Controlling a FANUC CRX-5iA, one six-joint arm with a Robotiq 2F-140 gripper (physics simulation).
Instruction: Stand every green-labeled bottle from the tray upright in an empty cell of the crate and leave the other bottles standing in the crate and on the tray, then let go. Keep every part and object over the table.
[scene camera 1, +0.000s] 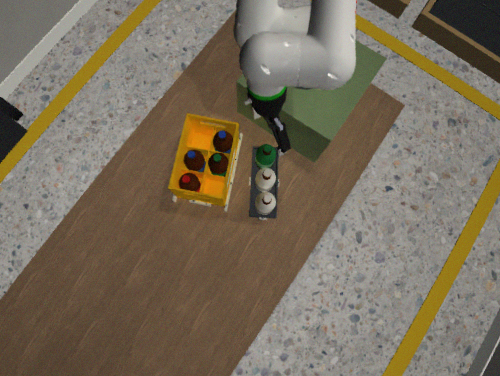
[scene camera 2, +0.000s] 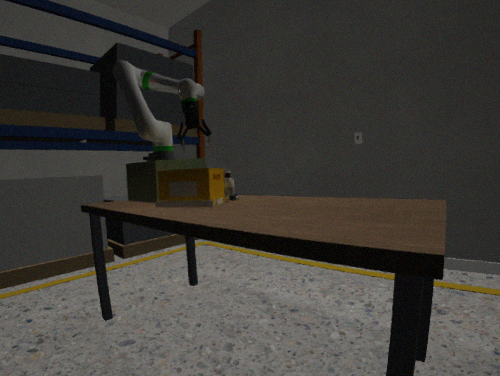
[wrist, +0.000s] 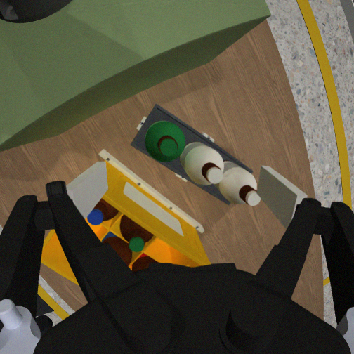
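Where they show: gripper, fingertip midpoint: (scene camera 1: 269, 135) (scene camera 2: 196, 149); arm's base at its link origin: (scene camera 2: 163, 160).
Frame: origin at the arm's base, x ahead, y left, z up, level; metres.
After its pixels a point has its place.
The yellow crate (scene camera 1: 181, 150) {x 0.423, y -0.258, z -0.099 m} (scene camera 2: 216, 185) {x 0.540, y -0.145, z -0.155 m} (wrist: 195, 245) has six cells. Two blue-capped bottles (scene camera 1: 222, 142) {x 0.324, y -0.149, z -0.122 m} (scene camera 1: 194, 160) {x 0.431, y -0.203, z -0.113 m}, a green-capped bottle (scene camera 1: 218, 164) {x 0.403, y -0.123, z -0.120 m} (wrist: 136, 244) and a red-capped bottle (scene camera 1: 189, 183) {x 0.512, y -0.177, z -0.105 m} stand in it. In scene camera 1 its upper-left and lower-right cells are empty. The dark tray (scene camera 1: 256, 191) {x 0.405, y 0.035, z -0.242 m} (wrist: 155, 114) holds a green bottle (scene camera 1: 265, 156) {x 0.299, y 0.012, z -0.126 m} (wrist: 162, 140) at one end and two white bottles (scene camera 1: 265, 180) {x 0.378, y 0.051, z -0.125 m} (scene camera 1: 265, 204) {x 0.455, y 0.089, z -0.124 m} (wrist: 200, 162) (wrist: 237, 184), all upright. My gripper (scene camera 1: 284, 149) (scene camera 2: 196, 141) {x 0.285, y 0.005, z 0.050 m} (wrist: 183, 177) is open and empty, above the table near the tray's green-bottle end.
The green base block (scene camera 1: 330, 95) {x 0.047, y 0.120, z 0.006 m} (scene camera 2: 142, 181) {x -0.016, y -0.163, z -0.124 m} (wrist: 110, 45) stands beside the tray's green-bottle end. The crate stands alongside the tray with a narrow gap between them. The wooden table (scene camera 1: 150, 280) {x 0.881, y -0.163, z -0.248 m} (scene camera 2: 320, 215) {x 1.094, y -0.314, z -0.248 m} (wrist: 255, 105) has a long edge beyond the tray.
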